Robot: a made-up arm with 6 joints. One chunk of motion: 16 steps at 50 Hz.
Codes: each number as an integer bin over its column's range. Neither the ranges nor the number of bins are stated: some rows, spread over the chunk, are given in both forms.
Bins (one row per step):
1: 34 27 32 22 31 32
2: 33 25 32 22 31 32
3: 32 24 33 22 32 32
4: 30 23 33 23 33 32
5: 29 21 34 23 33 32
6: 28 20 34 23 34 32
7: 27 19 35 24 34 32
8: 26 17 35 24 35 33
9: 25 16 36 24 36 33
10: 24 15 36 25 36 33
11: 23 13 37 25 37 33
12: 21 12 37 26 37 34
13: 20 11 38 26 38 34
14: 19 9 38 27 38 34
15: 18 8 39 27 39 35
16: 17 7 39 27 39 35
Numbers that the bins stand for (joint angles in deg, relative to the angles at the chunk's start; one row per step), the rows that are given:
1: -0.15 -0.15 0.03 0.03 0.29 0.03
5: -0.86 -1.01 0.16 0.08 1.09 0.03
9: -1.44 -1.73 0.29 0.13 2.28 0.09
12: -2.01 -2.30 0.35 0.22 2.68 0.16
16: -2.59 -3.02 0.48 0.27 3.47 0.22
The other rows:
2: -0.29 -0.44 0.03 0.03 0.29 0.03
3: -0.43 -0.58 0.10 0.03 0.69 0.03
4: -0.72 -0.72 0.10 0.08 1.09 0.03
6: -1.01 -1.15 0.16 0.08 1.48 0.03
7: -1.15 -1.30 0.22 0.13 1.48 0.03
8: -1.30 -1.58 0.22 0.13 1.88 0.09
10: -1.58 -1.87 0.29 0.18 2.28 0.09
11: -1.73 -2.16 0.35 0.18 2.68 0.09
13: -2.16 -2.44 0.42 0.22 3.07 0.16
14: -2.30 -2.73 0.42 0.27 3.07 0.16
15: -2.44 -2.87 0.48 0.27 3.47 0.22

